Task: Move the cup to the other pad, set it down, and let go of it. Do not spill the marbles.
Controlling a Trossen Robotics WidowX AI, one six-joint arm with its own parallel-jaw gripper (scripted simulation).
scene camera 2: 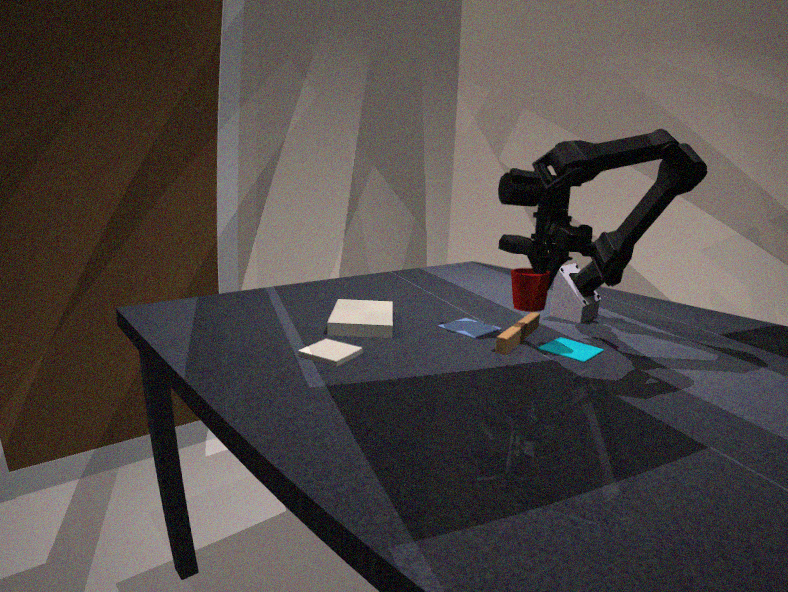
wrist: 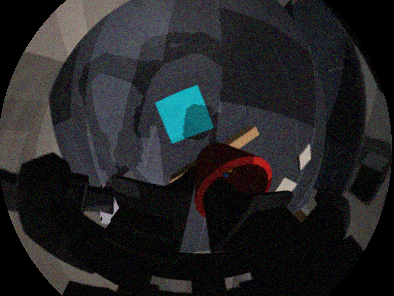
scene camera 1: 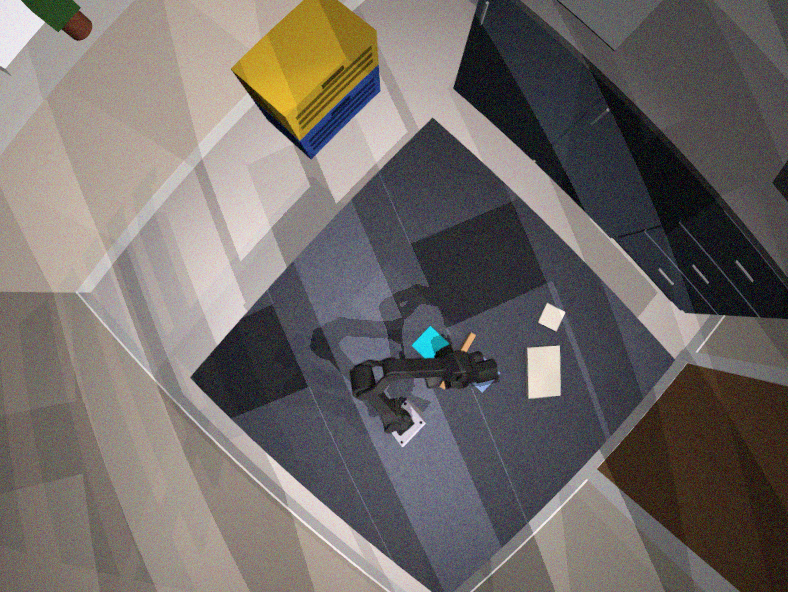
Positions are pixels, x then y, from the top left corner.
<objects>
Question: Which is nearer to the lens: the thin cream tile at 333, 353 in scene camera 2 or the thick cream slab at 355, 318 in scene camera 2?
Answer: The thin cream tile.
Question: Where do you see a cyan pad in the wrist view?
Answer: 184, 114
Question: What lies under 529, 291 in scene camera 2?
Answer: A red cup.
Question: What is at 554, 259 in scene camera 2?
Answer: My gripper.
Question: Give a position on a thick cream slab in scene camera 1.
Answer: At 543, 379
</objects>
